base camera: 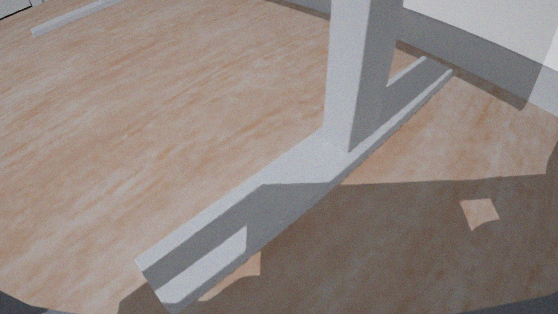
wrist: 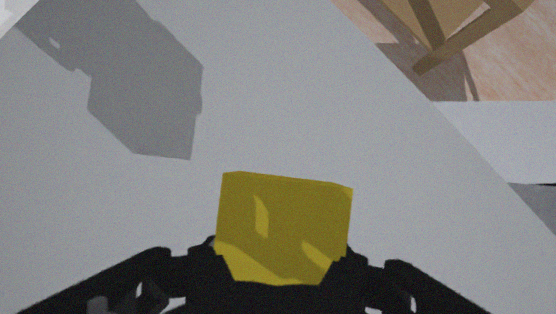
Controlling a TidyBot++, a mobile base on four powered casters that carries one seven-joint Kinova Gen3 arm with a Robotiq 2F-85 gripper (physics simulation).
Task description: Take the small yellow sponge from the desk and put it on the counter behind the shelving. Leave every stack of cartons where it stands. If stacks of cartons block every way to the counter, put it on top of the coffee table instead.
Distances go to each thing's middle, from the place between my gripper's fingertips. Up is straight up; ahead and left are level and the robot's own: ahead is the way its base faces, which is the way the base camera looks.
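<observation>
The small yellow sponge (wrist: 277,230) is there, resting 2 cm above my hand.
</observation>
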